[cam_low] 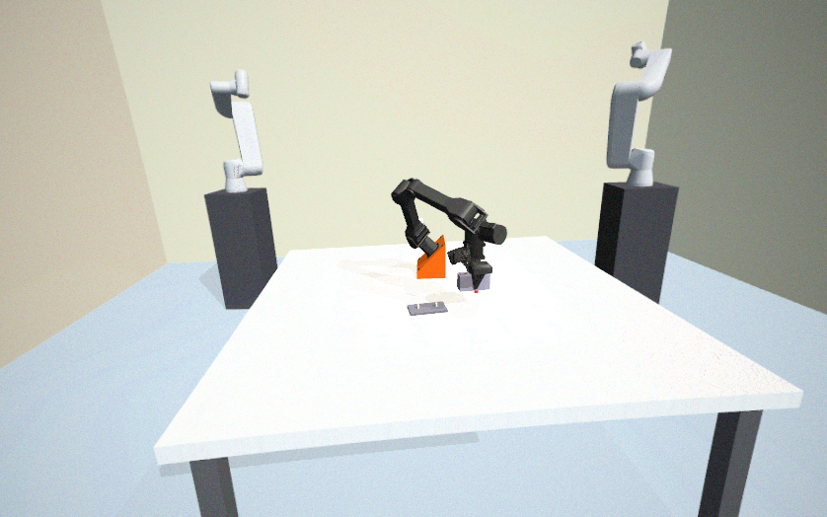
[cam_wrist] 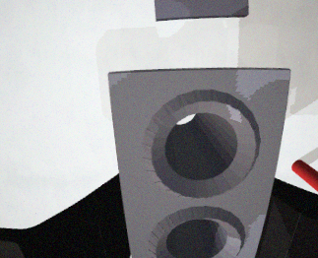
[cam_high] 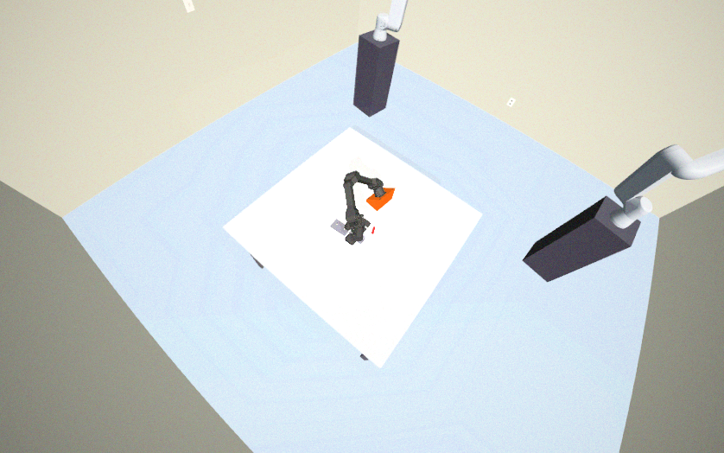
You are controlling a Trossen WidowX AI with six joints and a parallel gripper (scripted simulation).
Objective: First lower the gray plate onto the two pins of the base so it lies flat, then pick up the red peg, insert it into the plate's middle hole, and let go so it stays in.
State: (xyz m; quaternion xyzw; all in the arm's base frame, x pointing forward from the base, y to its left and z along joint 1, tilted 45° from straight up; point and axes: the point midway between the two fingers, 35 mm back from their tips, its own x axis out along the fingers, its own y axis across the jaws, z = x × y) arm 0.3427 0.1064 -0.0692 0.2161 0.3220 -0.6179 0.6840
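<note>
The gray base lies 15 cm to the right of my gripper tip and 7 cm below it. From my gripper tip the other things lie so: red peg: 13 cm behind, 2 cm to the left, 4 cm below; gray plate: 3 cm above.
</note>
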